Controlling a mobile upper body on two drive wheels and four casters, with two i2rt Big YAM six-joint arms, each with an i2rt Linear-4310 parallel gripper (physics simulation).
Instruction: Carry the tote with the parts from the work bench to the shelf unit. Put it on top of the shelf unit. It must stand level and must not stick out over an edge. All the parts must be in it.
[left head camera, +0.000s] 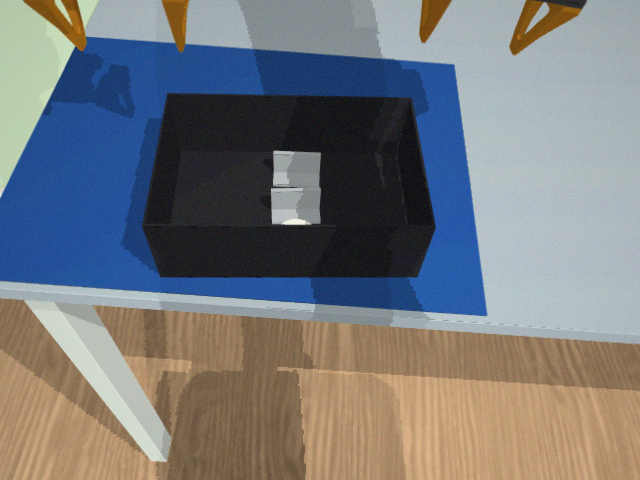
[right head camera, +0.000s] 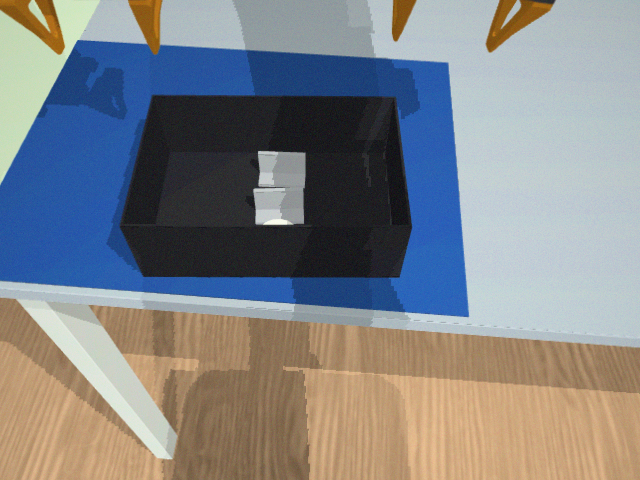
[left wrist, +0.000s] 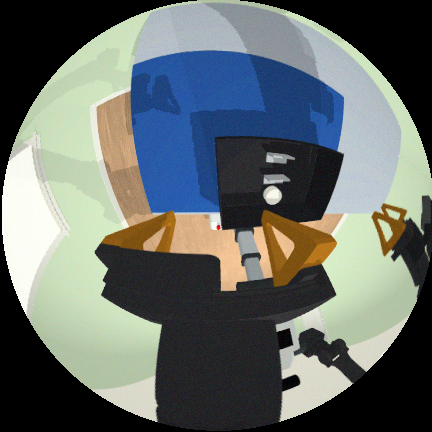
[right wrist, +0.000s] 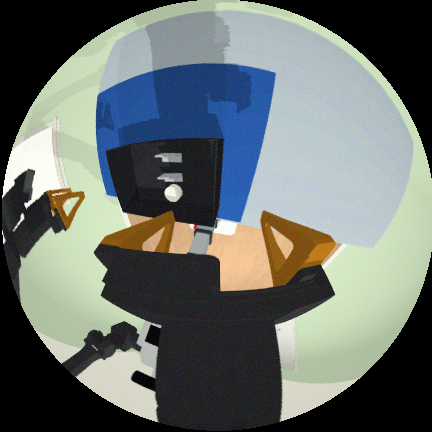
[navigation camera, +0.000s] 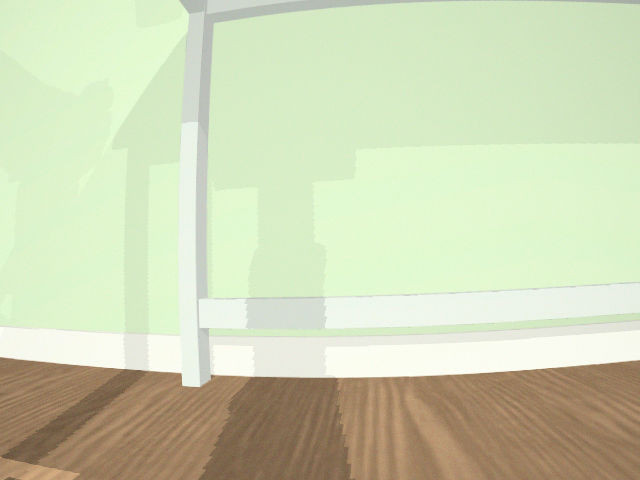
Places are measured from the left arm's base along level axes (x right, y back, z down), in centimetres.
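Pixels of known places: left gripper, fingertip midpoint: (left head camera: 132, 48) (right head camera: 109, 51) (left wrist: 218, 214) (right wrist: 76, 191); right gripper, fingertip midpoint: (left head camera: 467, 45) (right head camera: 442, 43) (left wrist: 377, 208) (right wrist: 217, 215); left arm's base, link origin: (right wrist: 119, 338); right arm's base, link origin: (left wrist: 314, 344).
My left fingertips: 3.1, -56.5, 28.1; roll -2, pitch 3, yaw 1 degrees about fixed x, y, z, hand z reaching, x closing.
Observation:
For each thing: its middle in the pictures, then the offset to it from my left fingertips, as dx, dy, dz. "pt": a spot on its surface instead. Level surfaces: height alone.
- black tote, body centre: (left head camera: 290, 184) (right head camera: 273, 184) (left wrist: 278, 180) (right wrist: 162, 177) +15.7, +2.7, +16.3
- blue mat, surface height: dz +21.3
- work bench, surface height: dz +21.5
- white round part, body centre: (left head camera: 296, 241) (left wrist: 271, 194) (right wrist: 173, 192) +16.5, +8.7, +19.8
- bench leg, surface spot: (left head camera: 103, 382) (right head camera: 101, 380) pt -15.5, +12.3, +58.3
The black tote (left head camera: 284, 251) (right head camera: 268, 251) (left wrist: 240, 212) (right wrist: 200, 212) stands level on the blue mat (left head camera: 452, 206) (right head camera: 434, 206) on the work bench (left head camera: 542, 180) (right head camera: 532, 180). In it lie two grey bent parts, one (left head camera: 297, 168) (right head camera: 282, 168) behind the other (left head camera: 295, 205) (right head camera: 279, 205), and a white round part (left head camera: 296, 222) (left wrist: 272, 195) (right wrist: 173, 193), half hidden by the front wall in the head views. My left gripper (left head camera: 132, 50) (right head camera: 108, 52) (left wrist: 218, 214) is open and empty, above the mat's far left. My right gripper (left head camera: 468, 47) (right head camera: 443, 45) (right wrist: 217, 215) is open and empty, beyond the tote's far right corner in the picture.
The bench's front edge runs close before the tote. A bench leg (left head camera: 103, 382) (right head camera: 103, 382) stands at the left. The navigation camera shows another leg (navigation camera: 193, 232) and a crossbar (navigation camera: 439, 308) near the wall. I cannot identify the shelf unit with certainty.

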